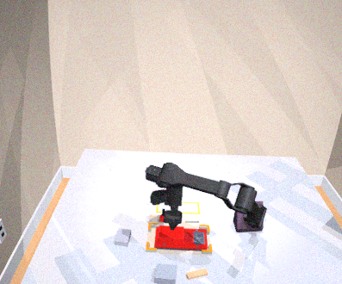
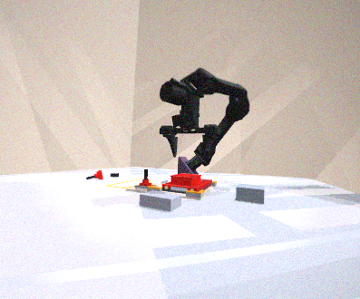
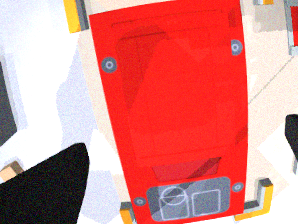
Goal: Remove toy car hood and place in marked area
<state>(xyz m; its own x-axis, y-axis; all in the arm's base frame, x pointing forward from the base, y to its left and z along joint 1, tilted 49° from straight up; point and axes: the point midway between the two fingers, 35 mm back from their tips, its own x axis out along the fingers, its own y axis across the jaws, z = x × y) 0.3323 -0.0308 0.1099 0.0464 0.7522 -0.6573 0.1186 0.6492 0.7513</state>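
Right now the hood is 60 mm below my gripper tip. Round my gripper tip: tan block (180 mm to the left, 100 mm below, 80 mm behind); black wheel (390 mm to the right, 180 mm behind, 100 mm below); black peg (130 mm to the right, 70 mm below, 20 mm ahead).
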